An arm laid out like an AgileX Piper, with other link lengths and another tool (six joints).
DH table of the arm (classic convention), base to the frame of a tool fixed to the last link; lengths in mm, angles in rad. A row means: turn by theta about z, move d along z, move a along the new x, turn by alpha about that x. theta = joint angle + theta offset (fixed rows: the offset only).
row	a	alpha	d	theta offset
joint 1	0.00	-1.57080	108.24	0.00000
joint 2	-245.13	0.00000	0.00	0.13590
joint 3	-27.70	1.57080	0.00	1.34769
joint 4	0.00	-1.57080	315.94	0.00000
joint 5	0.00	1.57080	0.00	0.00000
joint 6	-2.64	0.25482	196.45	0.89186
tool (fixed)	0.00	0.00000	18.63	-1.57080
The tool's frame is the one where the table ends.
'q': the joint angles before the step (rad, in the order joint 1, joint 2, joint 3, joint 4, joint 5, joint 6). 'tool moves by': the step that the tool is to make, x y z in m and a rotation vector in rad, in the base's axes. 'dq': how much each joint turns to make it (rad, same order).
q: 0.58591, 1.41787, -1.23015, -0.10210, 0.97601, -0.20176
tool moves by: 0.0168, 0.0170, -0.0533, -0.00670, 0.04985, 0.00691
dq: 0.00007, 0.14678, 0.00030, 0.02141, -0.10237, -0.00152
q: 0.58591, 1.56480, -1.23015, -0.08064, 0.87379, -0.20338
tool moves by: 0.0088, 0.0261, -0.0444, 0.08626, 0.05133, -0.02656
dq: -0.00002, 0.12334, -0.00016, 0.10535, -0.12804, -0.00225
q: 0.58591, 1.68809, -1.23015, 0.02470, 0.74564, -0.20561
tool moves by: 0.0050, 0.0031, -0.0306, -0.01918, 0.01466, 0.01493
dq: -0.00003, 0.07667, 0.00024, 0.00047, -0.05381, -0.01813
